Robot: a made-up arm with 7 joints. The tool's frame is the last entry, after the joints.
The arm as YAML. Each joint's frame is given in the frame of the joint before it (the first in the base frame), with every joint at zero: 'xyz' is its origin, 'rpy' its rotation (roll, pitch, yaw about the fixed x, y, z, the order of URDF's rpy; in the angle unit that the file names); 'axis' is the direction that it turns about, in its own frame. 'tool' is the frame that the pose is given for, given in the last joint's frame.
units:
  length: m
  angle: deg
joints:
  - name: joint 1
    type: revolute
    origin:
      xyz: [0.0, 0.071, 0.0]
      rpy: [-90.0, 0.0, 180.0]
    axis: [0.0, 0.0, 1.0]
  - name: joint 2
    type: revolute
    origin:
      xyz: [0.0, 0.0, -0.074]
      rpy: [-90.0, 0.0, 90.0]
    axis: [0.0, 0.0, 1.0]
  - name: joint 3
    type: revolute
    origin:
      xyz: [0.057, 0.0, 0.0]
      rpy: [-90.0, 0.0, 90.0]
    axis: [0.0, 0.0, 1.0]
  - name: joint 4
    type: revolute
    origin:
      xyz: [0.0, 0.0, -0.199]
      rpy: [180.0, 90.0, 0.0]
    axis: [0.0, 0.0, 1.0]
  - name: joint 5
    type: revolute
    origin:
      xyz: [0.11, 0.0, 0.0]
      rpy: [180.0, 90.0, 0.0]
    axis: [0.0, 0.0, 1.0]
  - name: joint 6
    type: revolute
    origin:
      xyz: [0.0, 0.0, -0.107]
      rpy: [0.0, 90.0, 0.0]
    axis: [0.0, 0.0, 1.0]
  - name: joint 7
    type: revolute
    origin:
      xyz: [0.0, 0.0, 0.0]
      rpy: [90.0, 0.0, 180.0]
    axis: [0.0, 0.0, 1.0]
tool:
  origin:
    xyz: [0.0, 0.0, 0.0]
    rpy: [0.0, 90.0, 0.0]
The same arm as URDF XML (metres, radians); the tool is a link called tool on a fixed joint. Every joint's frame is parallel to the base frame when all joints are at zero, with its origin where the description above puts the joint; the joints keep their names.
<robot name="arm">
  <joint name="joint 1" type="continuous">
    <parent link="base"/>
    <child link="link1"/>
    <origin xyz="0.0000 0.0710 0.0000"/>
    <axis xyz="0 -1 0"/>
  </joint>
  <joint name="joint 2" type="continuous">
    <parent link="link1"/>
    <child link="link2"/>
    <origin xyz="0.0000 0.0740 0.0000"/>
    <axis xyz="1 0 0"/>
  </joint>
  <joint name="joint 3" type="continuous">
    <parent link="link2"/>
    <child link="link3"/>
    <origin xyz="0.0000 0.0000 -0.0570"/>
    <axis xyz="0 0 1"/>
  </joint>
  <joint name="joint 4" type="continuous">
    <parent link="link3"/>
    <child link="link4"/>
    <origin xyz="0.0000 0.0000 -0.1990"/>
    <axis xyz="0 -1 0"/>
  </joint>
  <joint name="joint 5" type="continuous">
    <parent link="link4"/>
    <child link="link5"/>
    <origin xyz="0.0000 0.0000 -0.1100"/>
    <axis xyz="0 0 1"/>
  </joint>
  <joint name="joint 6" type="continuous">
    <parent link="link5"/>
    <child link="link6"/>
    <origin xyz="0.0000 0.0000 -0.1070"/>
    <axis xyz="0 1 0"/>
  </joint>
  <joint name="joint 7" type="continuous">
    <parent link="link6"/>
    <child link="link7"/>
    <origin xyz="0.0000 0.0000 0.0000"/>
    <axis xyz="-1 0 0"/>
  </joint>
  <joint name="tool_fixed" type="fixed">
    <parent link="link7"/>
    <child link="tool"/>
    <origin xyz="0.0000 0.0000 0.0000"/>
  </joint>
  <link name="base"/>
  <link name="link1"/>
  <link name="link2"/>
  <link name="link3"/>
  <link name="link4"/>
  <link name="link5"/>
  <link name="link6"/>
  <link name="link7"/>
  <link name="tool"/>
</robot>

